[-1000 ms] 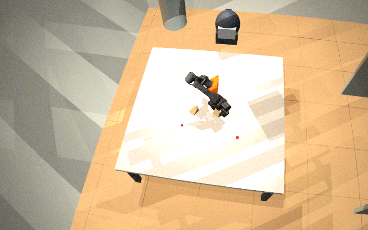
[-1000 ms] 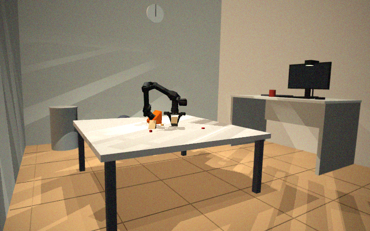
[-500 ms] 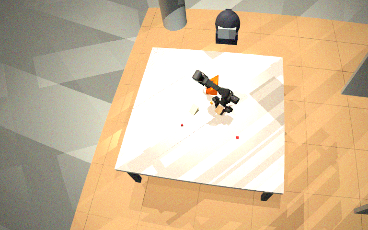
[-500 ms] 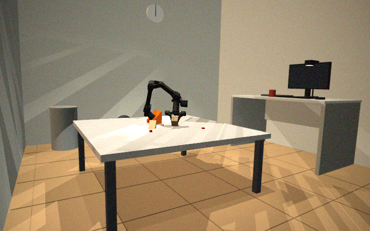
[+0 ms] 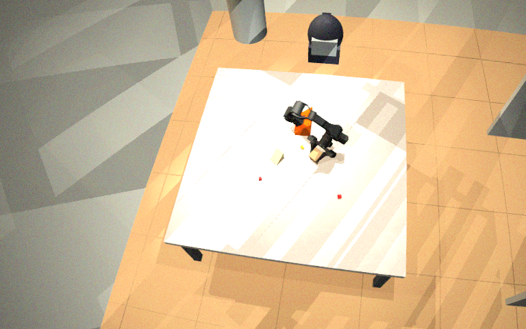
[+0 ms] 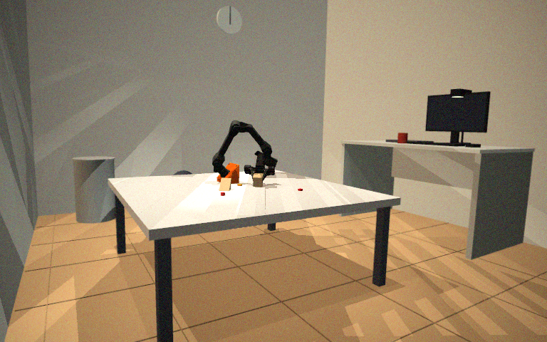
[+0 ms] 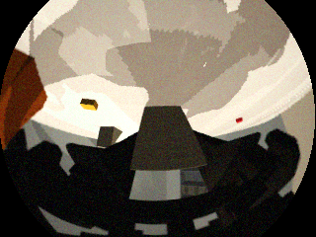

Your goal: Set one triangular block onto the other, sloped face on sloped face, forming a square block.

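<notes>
Right now my gripper tip is 1 cm below the tan triangular block. From my gripper tip the other things lie so: small yellow cube (8 cm behind, 8 cm to the right, 4 cm below).
</notes>
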